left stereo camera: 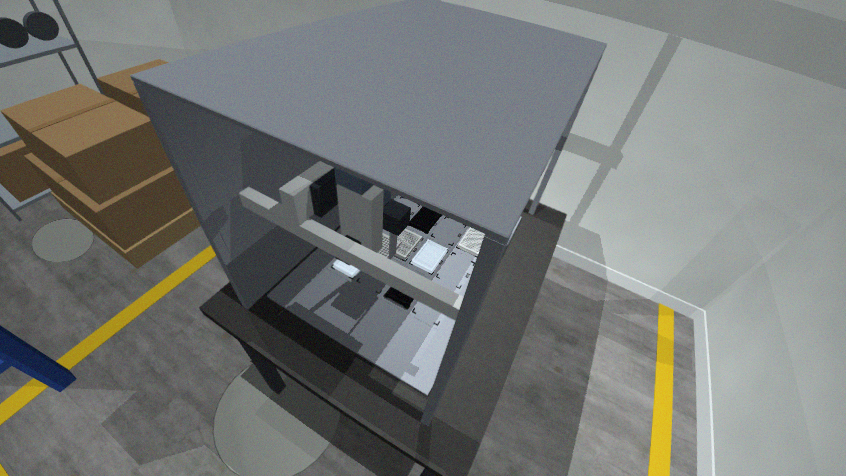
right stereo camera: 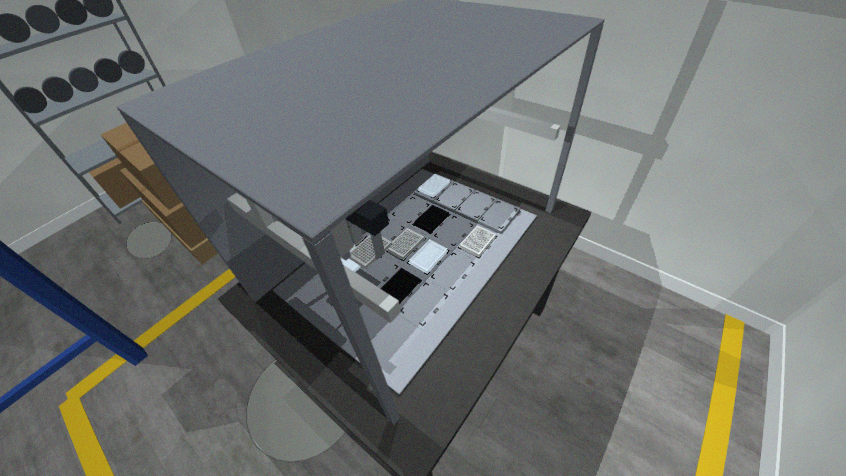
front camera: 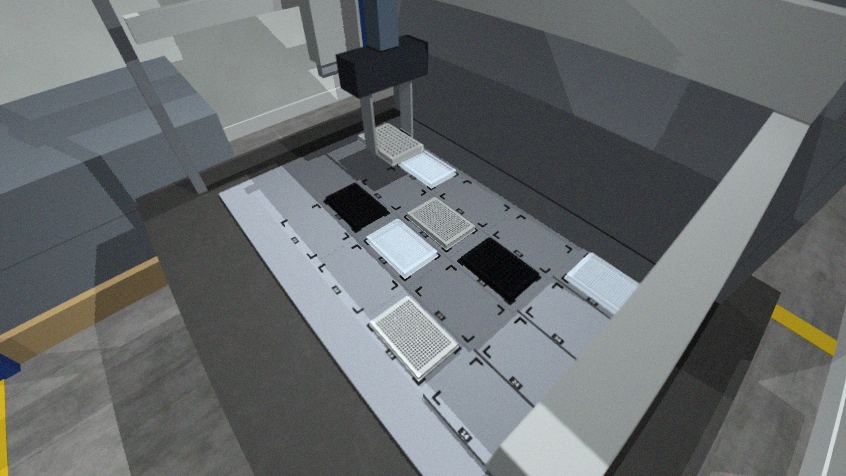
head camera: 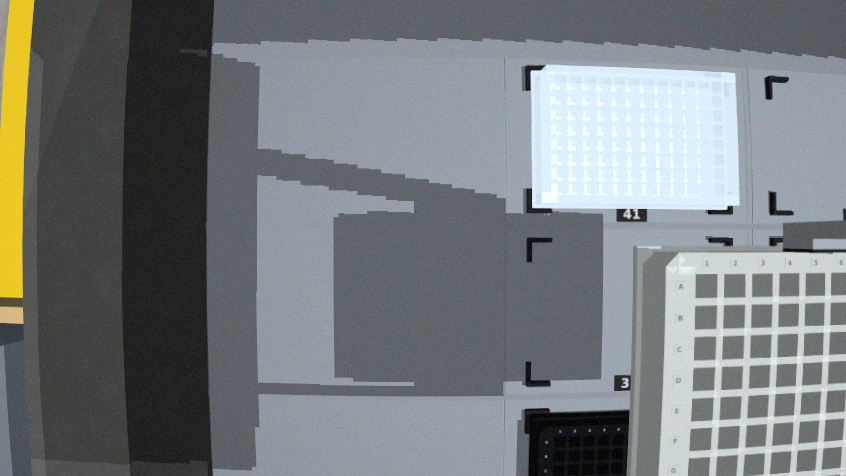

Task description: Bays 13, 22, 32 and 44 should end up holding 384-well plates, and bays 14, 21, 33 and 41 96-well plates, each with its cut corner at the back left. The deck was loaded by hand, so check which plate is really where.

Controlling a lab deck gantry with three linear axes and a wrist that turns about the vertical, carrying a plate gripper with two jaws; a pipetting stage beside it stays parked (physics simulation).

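Where they show: gripper, fingertip midpoint: (right stereo camera: 369, 249) (front camera: 390, 142) (head camera: 827, 378); robot's base, link origin: (left stereo camera: 437, 324) (right stereo camera: 422, 324) (front camera: 282, 223).
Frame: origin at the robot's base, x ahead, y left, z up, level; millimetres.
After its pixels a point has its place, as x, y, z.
My gripper (front camera: 389, 139) @(64, 257, 124) is shut on a grey 96-well plate (front camera: 397, 142) @(82, 263, 130) (head camera: 769, 355) @(36, 268, 130) (right stereo camera: 365, 251) @(47, 259, 129), raised over the back left deck, its cut corner at the back left. A clear 96-well plate (front camera: 427, 168) @(74, 357, 14) (head camera: 635, 136) @(59, 363, 14) lies in bay 41, cut corner back left. A black 96-well plate (front camera: 356, 206) @(74, 146, 12) (head camera: 579, 449) @(27, 176, 15) is in bay 21. A clear plate (front camera: 402, 247) @(237, 146, 14) is in bay 22, a grey 384-well plate (front camera: 440, 222) @(233, 252, 12) in bay 32, a black plate (front camera: 499, 269) @(399, 249, 14) in bay 33, a white 384-well plate (front camera: 414, 336) @(398, 41, 13) in bay 13, a clear fine-welled plate (front camera: 600, 281) @(545, 355, 28) in bay 44. Bays 14 and 23 hold no plate.
A grey beam (front camera: 698, 284) @(627, 39, 400) crosses the front view at the right and partly hides the bay 44 plate. The grey pipetting stage (front camera: 331, 41) stands behind the gripper. A dark ledge (head camera: 168, 236) borders the deck at the left in the head view.
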